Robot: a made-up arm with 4 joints. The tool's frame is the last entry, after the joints.
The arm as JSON. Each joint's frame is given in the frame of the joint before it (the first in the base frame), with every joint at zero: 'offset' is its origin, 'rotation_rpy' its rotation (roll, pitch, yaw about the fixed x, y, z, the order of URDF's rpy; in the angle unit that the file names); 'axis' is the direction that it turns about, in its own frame. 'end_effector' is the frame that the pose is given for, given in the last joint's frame.
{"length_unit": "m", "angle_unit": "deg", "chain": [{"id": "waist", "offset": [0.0, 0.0, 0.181], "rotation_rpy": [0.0, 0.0, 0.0], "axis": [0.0, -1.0, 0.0]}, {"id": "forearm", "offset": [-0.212, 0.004, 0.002], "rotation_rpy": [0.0, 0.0, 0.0], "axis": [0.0, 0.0, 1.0]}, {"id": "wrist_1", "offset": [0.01, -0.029, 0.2], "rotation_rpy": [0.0, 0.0, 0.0], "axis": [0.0, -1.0, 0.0]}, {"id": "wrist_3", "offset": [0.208, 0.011, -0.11], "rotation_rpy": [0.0, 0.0, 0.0], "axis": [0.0, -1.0, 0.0]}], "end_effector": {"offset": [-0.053, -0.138, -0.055], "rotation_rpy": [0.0, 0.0, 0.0]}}
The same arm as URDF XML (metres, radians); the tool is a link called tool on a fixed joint. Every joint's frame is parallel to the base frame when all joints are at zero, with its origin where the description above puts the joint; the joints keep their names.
<robot name="arm">
  <link name="base"/>
  <link name="link1"/>
  <link name="link2"/>
  <link name="link3"/>
  <link name="link4"/>
  <link name="tool"/>
  <joint name="waist" type="continuous">
    <parent link="base"/>
    <child link="link1"/>
    <origin xyz="0 0 0.181"/>
    <axis xyz="0 -1 0"/>
  </joint>
  <joint name="forearm" type="continuous">
    <parent link="link1"/>
    <child link="link2"/>
    <origin xyz="-0.212 0.004 0.002"/>
    <axis xyz="0 0 1"/>
  </joint>
  <joint name="wrist_1" type="continuous">
    <parent link="link2"/>
    <child link="link3"/>
    <origin xyz="0.01 -0.029 0.2"/>
    <axis xyz="0 -1 0"/>
  </joint>
  <joint name="wrist_3" type="continuous">
    <parent link="link3"/>
    <child link="link4"/>
    <origin xyz="0.208 0.011 -0.11"/>
    <axis xyz="0 -1 0"/>
  </joint>
  <joint name="tool_fixed" type="fixed">
    <parent link="link4"/>
    <child link="tool"/>
    <origin xyz="-0.053 -0.138 -0.055"/>
  </joint>
</robot>

